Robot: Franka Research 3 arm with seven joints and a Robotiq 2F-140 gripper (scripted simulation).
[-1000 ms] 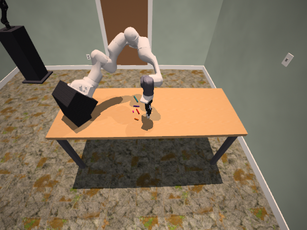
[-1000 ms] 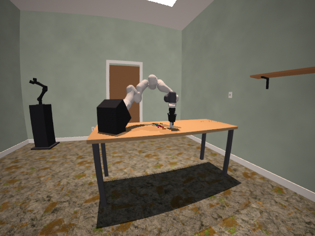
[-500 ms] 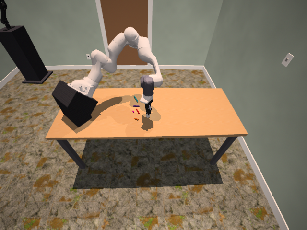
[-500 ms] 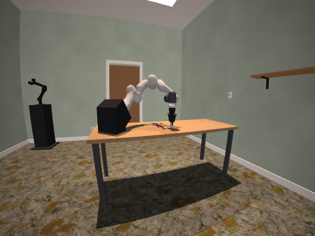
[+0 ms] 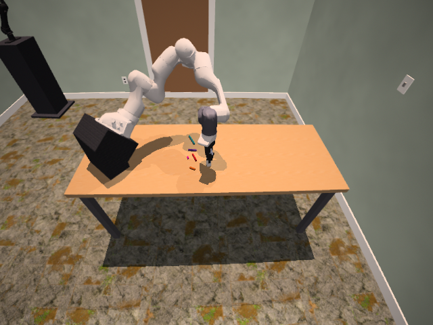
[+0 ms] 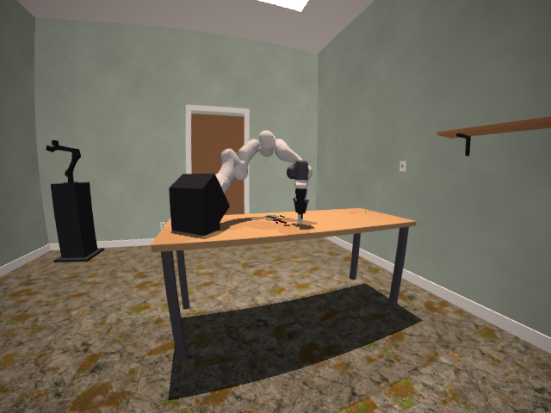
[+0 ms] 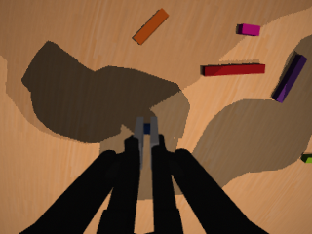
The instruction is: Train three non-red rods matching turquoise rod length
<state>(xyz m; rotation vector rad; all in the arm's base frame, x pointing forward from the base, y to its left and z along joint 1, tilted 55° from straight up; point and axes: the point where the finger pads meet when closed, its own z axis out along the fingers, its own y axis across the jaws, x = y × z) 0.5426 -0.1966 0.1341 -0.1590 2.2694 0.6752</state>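
Right now the red rod is 100 mm behind my hand, 60 mm to the left of it and 30 mm below it. From my hand the other things lie so: blue rod (30 mm below); magenta rod (150 mm behind, 60 mm to the left, 30 mm below); orange rod (100 mm behind, 40 mm to the right, 30 mm below).
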